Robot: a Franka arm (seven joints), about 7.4 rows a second.
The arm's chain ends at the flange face. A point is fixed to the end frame.
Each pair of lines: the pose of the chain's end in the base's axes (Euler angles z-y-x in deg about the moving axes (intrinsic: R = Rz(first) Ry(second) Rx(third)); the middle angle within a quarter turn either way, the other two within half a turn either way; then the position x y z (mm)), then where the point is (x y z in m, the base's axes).
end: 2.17 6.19 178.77 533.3 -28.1 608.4
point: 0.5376 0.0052 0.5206
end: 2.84 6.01 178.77 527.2 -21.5 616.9
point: 0.5314 0.0119 0.5291
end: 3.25 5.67 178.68 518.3 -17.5 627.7
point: 0.5228 0.0158 0.5399
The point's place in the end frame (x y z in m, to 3 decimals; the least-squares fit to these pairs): 0.015 -0.035 0.086
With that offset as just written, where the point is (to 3 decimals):
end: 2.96 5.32 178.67 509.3 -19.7 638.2
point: 0.514 0.014 0.550
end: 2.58 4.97 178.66 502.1 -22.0 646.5
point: 0.508 0.011 0.559
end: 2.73 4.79 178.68 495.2 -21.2 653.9
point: 0.501 0.012 0.566
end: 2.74 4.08 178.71 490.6 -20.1 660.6
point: 0.498 0.013 0.573
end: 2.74 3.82 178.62 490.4 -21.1 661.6
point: 0.498 0.012 0.574
